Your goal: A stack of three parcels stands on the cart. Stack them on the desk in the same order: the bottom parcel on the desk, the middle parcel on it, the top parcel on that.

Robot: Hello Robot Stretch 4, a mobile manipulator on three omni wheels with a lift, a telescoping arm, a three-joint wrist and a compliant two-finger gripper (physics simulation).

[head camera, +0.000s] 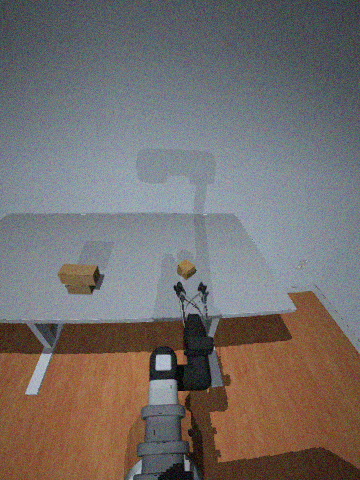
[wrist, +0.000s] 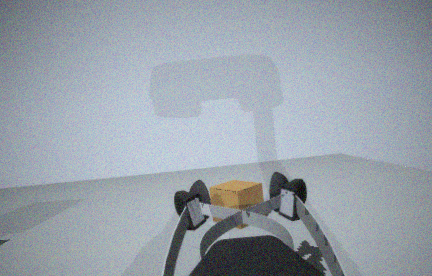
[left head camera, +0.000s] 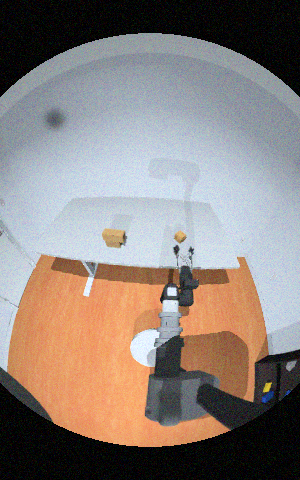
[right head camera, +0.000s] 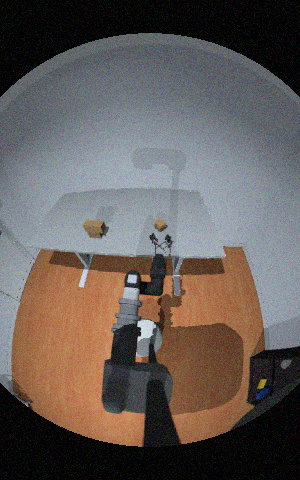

One and the same spot on a grey desk: [head camera: 137, 255] is [wrist: 122, 207].
